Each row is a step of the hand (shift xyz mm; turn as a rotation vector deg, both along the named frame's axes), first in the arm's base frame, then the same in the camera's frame.
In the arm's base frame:
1: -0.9 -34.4 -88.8 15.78 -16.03 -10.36
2: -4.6 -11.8 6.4 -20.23 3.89 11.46
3: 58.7 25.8 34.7 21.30 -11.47 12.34
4: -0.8 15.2 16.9 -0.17 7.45 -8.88
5: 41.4 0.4 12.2 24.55 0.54 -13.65
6: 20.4 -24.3 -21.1 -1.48 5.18 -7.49
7: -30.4 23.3 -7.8 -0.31 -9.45 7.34
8: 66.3 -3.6 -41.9 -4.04 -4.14 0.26
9: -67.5 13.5 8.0 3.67 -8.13 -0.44
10: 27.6 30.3 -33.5 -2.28 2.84 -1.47
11: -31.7 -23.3 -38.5 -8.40 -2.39 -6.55
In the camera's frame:
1: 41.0 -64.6 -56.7 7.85 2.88 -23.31
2: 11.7 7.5 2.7 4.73 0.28 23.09
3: -54.2 44.8 -19.3 -1.41 22.94 -14.46
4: -14.9 9.0 14.6 -5.39 -10.11 -1.77
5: -21.2 27.0 -26.1 -10.38 -1.87 -26.04
6: 14.2 -1.7 -35.3 -2.95 -8.70 -0.84
7: -5.2 -26.7 28.1 7.55 9.27 0.66
8: -23.0 -7.7 -74.7 5.49 -0.04 1.85
9: 18.9 -25.0 61.8 5.44 3.81 -5.97
10: -35.5 -27.4 -28.1 -1.24 -3.12 2.04
11: 39.8 -37.9 -3.0 6.81 -8.19 2.41

